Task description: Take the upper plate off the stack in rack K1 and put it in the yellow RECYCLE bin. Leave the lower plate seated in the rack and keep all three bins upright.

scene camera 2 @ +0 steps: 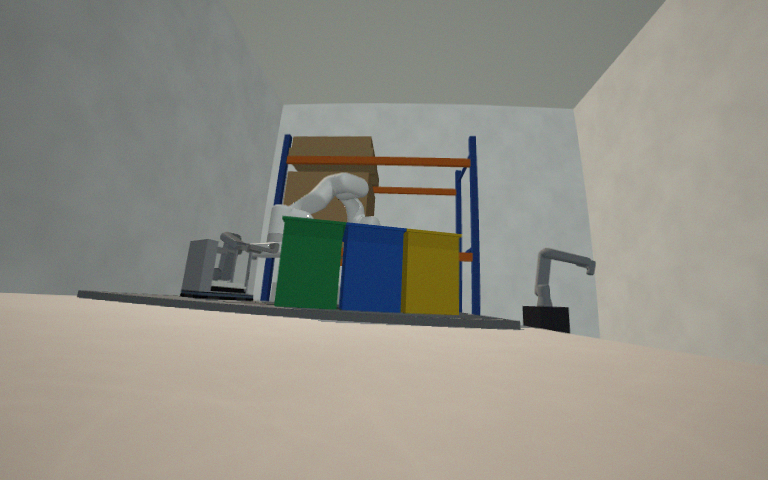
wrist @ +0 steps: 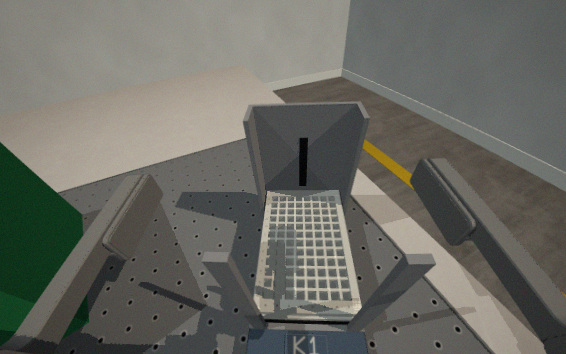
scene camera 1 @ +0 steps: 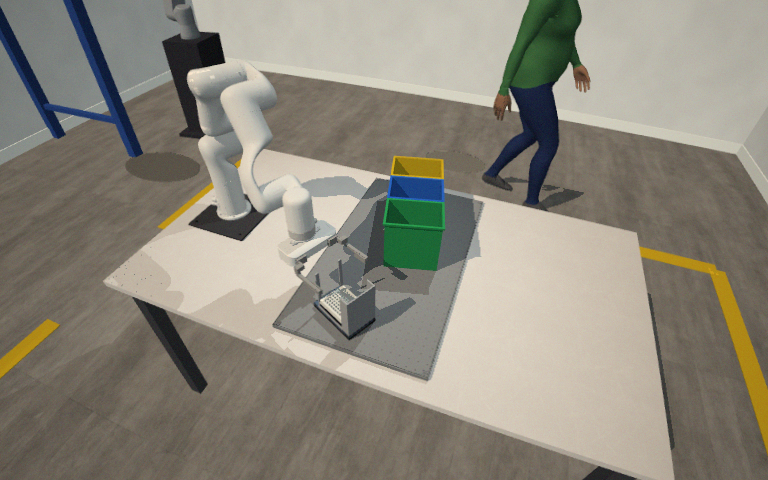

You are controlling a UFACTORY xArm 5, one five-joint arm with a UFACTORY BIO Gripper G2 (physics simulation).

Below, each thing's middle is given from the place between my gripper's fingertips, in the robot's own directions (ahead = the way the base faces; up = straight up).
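So you can picture it, the white plate (wrist: 305, 271) sits 10 cm below my hand and 2 cm to the right of it. Counting from my hand again, the green bin (scene camera 2: 308, 277) is 5 cm below, 27 cm to the left and 14 cm ahead. Then there's the blue bin (scene camera 2: 371, 279), which is 5 cm below my hand, 40 cm to the left of it and 12 cm ahead of it, and the yellow bin (scene camera 2: 430, 269), 5 cm below my hand, 53 cm to the left of it and 10 cm ahead of it.
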